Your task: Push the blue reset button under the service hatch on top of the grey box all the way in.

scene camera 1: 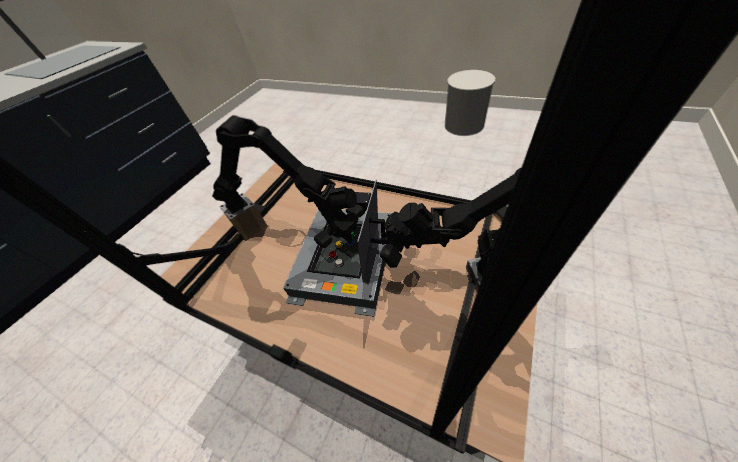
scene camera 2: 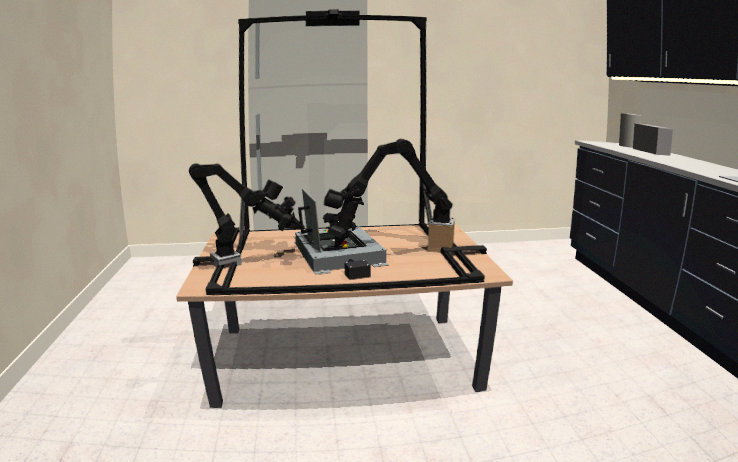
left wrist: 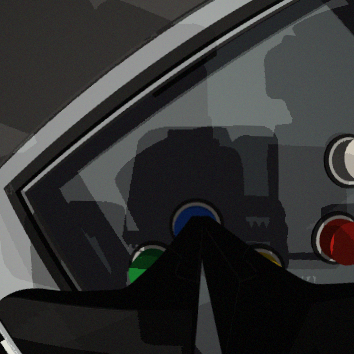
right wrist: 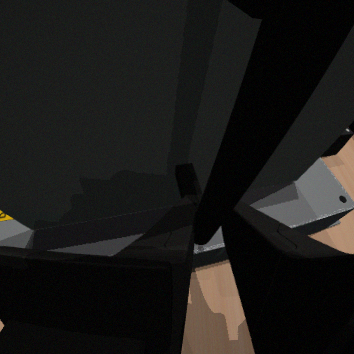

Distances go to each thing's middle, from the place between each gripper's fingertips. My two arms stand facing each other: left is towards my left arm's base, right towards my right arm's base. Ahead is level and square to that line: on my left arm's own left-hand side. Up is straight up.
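The service hatch (scene camera 1: pixel 366 237) is 100 mm to the right of my left hand, 110 mm above it and 30 mm behind it.
Measured from my right hand, I find the service hatch 20 mm above, 20 mm to the left and 10 mm behind.
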